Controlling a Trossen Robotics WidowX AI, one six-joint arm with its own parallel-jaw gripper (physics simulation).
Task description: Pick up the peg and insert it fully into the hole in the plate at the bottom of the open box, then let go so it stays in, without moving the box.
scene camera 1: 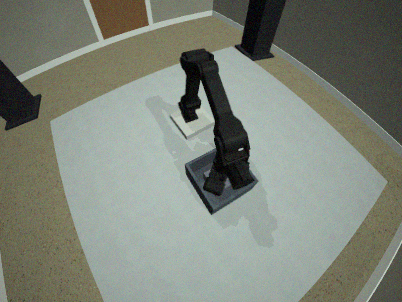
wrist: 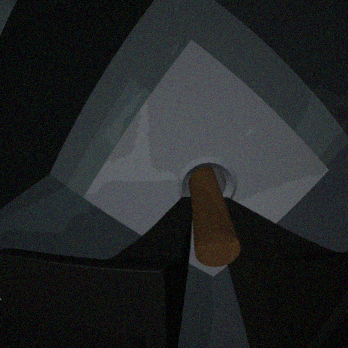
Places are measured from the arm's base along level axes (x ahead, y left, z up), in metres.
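Where they show: gripper, between the fingertips: (scene camera 1: 218, 175) (wrist: 203, 205); arm's base, origin of its link: (scene camera 1: 189, 116).
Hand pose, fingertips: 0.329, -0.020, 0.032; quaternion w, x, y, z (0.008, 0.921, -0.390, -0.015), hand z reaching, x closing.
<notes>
Things, the pixels of their top centre, and the offset from my fingertips, as dx, dy, dz. "spot": a spot on its surface instead. Level surfaces: height alone.
- orange-brown round peg, centre of its top: (wrist: 216, 248) +0.006, +0.005, +0.038
- round hole, a spot on its surface: (wrist: 230, 186) spot: +0.015, -0.003, -0.002
- light grey plate, centre of its top: (wrist: 207, 187) (scene camera 1: 220, 176) +0.008, +0.005, -0.001
- dark grey open box, centre of its top: (wrist: 219, 239) (scene camera 1: 221, 172) +0.008, +0.005, +0.036
- pale mat, height of its surface: dz -0.062
An orange-brown round peg (wrist: 212, 220) is held between the fingers of my gripper (wrist: 203, 205) (scene camera 1: 227, 189), which is shut on it inside the open box. The peg's far end lies over the round hole (wrist: 230, 186) in the light grey plate (wrist: 215, 110); whether it has entered the hole I cannot tell. The hole's rim shows around that end, with a wider gap on the right. The dark grey open box (scene camera 1: 199, 188) (wrist: 105, 95) surrounds the plate. In the scene view the fingers hide the peg and most of the plate.
The arm's white base plate (scene camera 1: 186, 131) lies behind the box on the pale mat (scene camera 1: 125, 210). The box walls stand close around the fingers. Dark pillars (scene camera 1: 260, 30) (scene camera 1: 17, 100) stand at the back right and the left, beyond the mat.
</notes>
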